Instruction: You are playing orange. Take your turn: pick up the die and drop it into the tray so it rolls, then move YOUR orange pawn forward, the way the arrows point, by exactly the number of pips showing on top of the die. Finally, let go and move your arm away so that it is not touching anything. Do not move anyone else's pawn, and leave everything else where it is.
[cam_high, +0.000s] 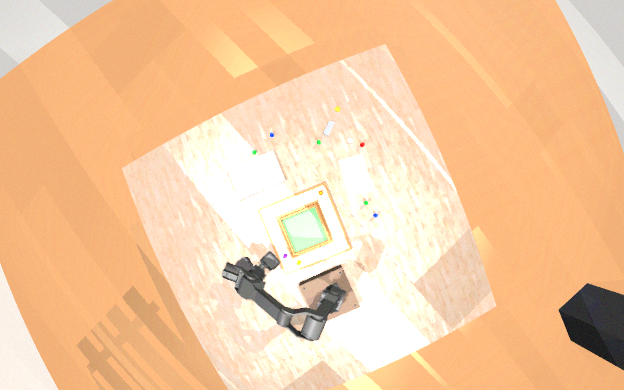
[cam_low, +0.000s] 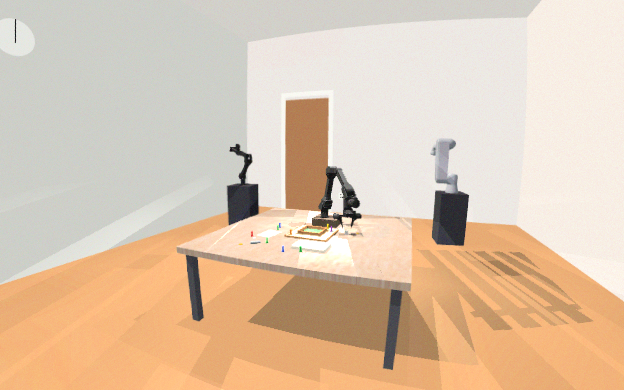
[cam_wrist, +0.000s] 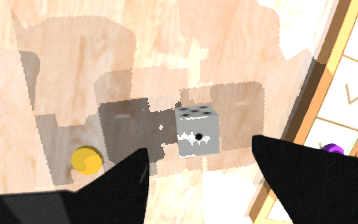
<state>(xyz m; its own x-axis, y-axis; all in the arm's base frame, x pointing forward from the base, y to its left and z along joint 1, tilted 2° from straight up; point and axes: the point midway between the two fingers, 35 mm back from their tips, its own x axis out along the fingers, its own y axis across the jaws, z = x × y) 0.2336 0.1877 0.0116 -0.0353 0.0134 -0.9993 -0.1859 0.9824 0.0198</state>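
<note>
Now: the white die 3 cm below my gripper tip. Also, from my gripper tip: flat white block (32 cm ahead, 18 cm to the right, 3 cm below); then green tray (23 cm to the right, 3 cm below, 3 cm ahead); then orange pawn (36 cm to the right, 12 cm ahead, 1 cm below).
</note>
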